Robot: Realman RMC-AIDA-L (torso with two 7-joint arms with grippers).
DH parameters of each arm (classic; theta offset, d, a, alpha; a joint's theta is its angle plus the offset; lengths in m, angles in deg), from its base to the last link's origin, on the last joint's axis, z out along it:
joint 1: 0 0.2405 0 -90
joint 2: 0 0 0 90
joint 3: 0 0.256 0 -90
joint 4: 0 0 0 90
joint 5: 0 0.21 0 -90
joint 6: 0 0 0 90
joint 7: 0 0.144 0 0
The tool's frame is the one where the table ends.
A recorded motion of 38 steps. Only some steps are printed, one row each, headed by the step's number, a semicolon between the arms.
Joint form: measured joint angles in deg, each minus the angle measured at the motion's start. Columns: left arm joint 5, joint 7, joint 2, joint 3, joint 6, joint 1, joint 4; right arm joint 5, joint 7, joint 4, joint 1, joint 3, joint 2, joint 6.
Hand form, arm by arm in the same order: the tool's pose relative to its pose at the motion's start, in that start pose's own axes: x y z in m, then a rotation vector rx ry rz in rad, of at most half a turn. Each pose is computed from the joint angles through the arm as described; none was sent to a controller.
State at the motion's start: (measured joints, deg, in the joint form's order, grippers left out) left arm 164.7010 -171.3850 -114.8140 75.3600 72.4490 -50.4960 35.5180; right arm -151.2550 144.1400 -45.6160 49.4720 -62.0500 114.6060 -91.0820
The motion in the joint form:
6: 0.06 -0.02 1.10 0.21 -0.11 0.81 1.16; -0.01 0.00 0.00 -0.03 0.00 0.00 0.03
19: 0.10 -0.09 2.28 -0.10 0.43 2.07 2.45; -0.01 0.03 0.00 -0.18 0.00 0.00 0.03
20: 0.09 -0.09 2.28 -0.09 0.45 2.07 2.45; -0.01 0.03 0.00 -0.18 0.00 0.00 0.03
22: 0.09 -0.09 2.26 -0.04 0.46 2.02 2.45; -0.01 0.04 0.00 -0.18 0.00 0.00 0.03
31: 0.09 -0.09 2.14 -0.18 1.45 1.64 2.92; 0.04 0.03 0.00 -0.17 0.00 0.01 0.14
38: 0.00 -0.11 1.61 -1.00 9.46 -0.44 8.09; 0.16 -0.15 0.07 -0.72 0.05 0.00 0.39
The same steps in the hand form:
6: 0.0009 -0.0115 -0.0038 0.0188 0.0164 -0.0109; 0.0001 -0.0002 0.0001 0.0003 -0.0001 0.0005
19: -0.0022 -0.0251 -0.0068 0.0314 0.0206 -0.0349; 0.0011 -0.0006 0.0005 -0.0003 0.0007 0.0034
20: -0.0023 -0.0251 -0.0068 0.0313 0.0202 -0.0348; 0.0011 -0.0006 0.0005 -0.0003 0.0007 0.0034
22: -0.0020 -0.0247 -0.0069 0.0315 0.0204 -0.0334; 0.0011 -0.0006 0.0005 -0.0003 0.0007 0.0036
31: -0.0004 -0.0218 -0.0098 0.0269 0.0160 -0.0279; 0.0008 -0.0006 0.0005 0.0000 -0.0014 0.0032
38: 0.0090 -0.0043 -0.0359 0.0008 -0.0080 0.0122; 0.0039 -0.0024 0.0022 -0.0023 -0.0027 0.0099

